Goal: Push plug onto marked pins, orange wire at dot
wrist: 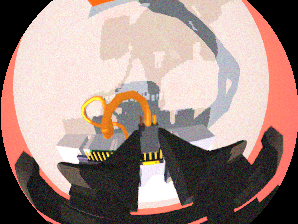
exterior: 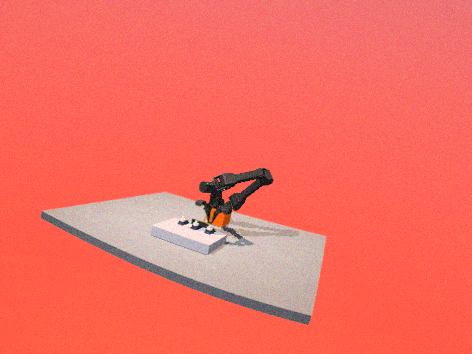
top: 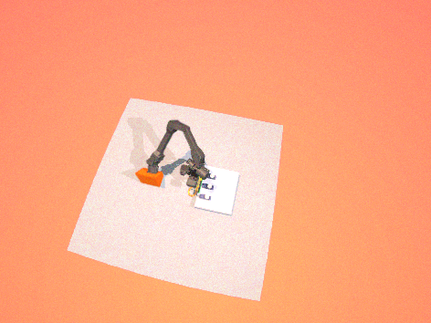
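Now: gripper tip 90 mm short of the dark servo, 40 mm to the left of it and 20 mm above it.
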